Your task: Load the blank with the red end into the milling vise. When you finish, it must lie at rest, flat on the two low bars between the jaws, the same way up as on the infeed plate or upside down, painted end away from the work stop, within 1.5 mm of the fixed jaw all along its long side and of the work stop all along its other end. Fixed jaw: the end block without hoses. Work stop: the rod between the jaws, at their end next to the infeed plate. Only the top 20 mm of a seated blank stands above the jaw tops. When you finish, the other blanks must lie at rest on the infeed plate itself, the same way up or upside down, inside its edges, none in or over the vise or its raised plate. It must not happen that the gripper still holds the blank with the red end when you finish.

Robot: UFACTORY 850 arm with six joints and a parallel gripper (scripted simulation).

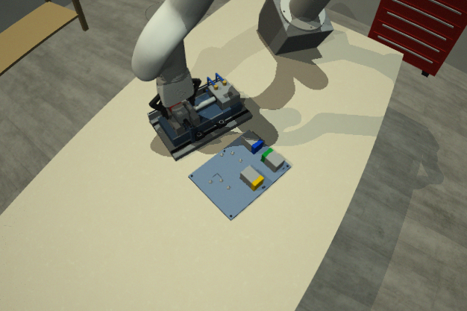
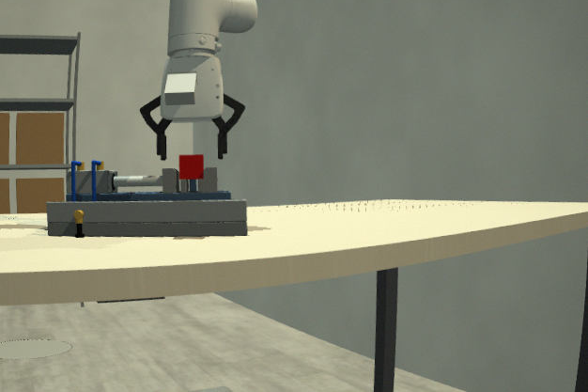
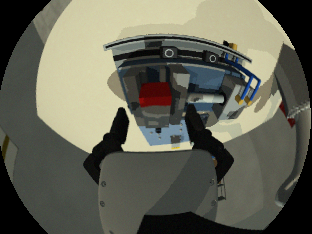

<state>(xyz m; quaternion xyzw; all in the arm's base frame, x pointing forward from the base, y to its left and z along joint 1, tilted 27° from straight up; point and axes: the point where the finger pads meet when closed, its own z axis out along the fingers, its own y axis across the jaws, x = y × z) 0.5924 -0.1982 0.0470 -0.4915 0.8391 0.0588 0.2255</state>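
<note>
Now: the red-ended blank 20 mm below my hand. From my hand the other things lie so: moving jaw 30 mm behind, 20 mm to the left, 40 mm below; then hose-side block 150 mm behind, 70 mm to the left, 40 mm below; then fixed jaw 30 mm ahead, 10 mm to the right, 40 mm below.
</note>
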